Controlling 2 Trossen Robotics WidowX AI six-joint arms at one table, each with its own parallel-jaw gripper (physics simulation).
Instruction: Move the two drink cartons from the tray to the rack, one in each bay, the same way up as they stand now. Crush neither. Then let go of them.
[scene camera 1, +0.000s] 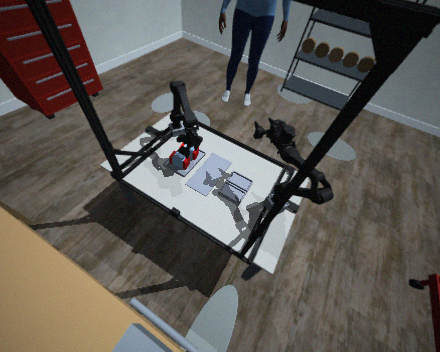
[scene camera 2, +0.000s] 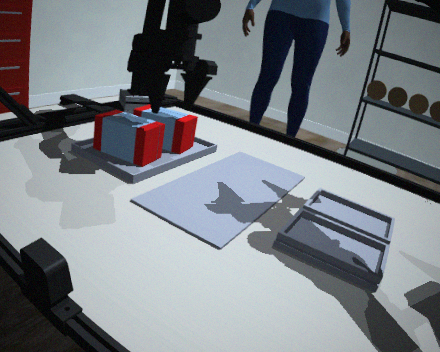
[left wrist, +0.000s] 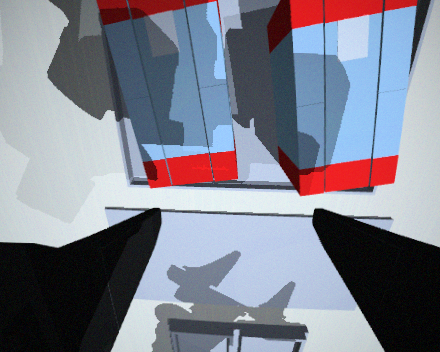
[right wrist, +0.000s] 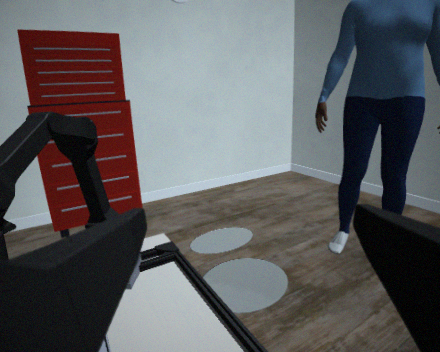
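Seen in the pictures: left gripper, fingertip midpoint: (scene camera 1: 191, 154) (scene camera 2: 171, 111) (left wrist: 237, 215); right gripper, fingertip midpoint: (scene camera 1: 261, 119) (right wrist: 249, 216); left arm's base, link origin: (scene camera 1: 176, 125) (scene camera 2: 140, 93).
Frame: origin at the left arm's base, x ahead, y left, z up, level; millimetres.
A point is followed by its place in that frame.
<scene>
Two blue cartons with red ends stand side by side, a gap between them, on the shallow grey tray (scene camera 1: 185, 175) @[x 432, y -100, z -43 mm] (scene camera 2: 134, 178) @[x 433, y -105, z -46 mm]. The nearer carton (scene camera 1: 178, 160) @[x 341, y -112, z 14 mm] (scene camera 2: 118, 137) @[x 339, y -118, z -9 mm] (left wrist: 200, 110) @[x 317, y -76, z 18 mm] is at the left in the left wrist view; the farther carton (scene camera 2: 184, 134) @[x 322, y 18, z -8 mm] (left wrist: 360, 110) @[x 265, y 3, z 18 mm] is at the right. My left gripper (scene camera 2: 173, 107) @[x 351, y -26, z 46 mm] (left wrist: 237, 215) @[x 351, y -26, z 46 mm] is open and empty, pointing down above the cartons. The grey two-bay rack (scene camera 2: 327, 267) @[x 701, y 82, z -50 mm] (left wrist: 235, 326) @[x 575, y 128, z -50 mm] has both bays empty. My right gripper (scene camera 1: 263, 126) @[x 513, y 320, z 362 mm] (right wrist: 249, 216) @[x 513, y 320, z 362 mm] is open and empty, raised beyond the table's far edge, away from cartons and rack.
A thin flat grey plate (scene camera 1: 200, 186) (scene camera 2: 175, 200) (left wrist: 280, 240) lies between tray and rack. A black frame rail runs around the table, with a black block (scene camera 2: 46, 267) @[x 683, y -248, z -2 mm] on its near side. A person (scene camera 1: 252, 45) stands beyond the far edge.
</scene>
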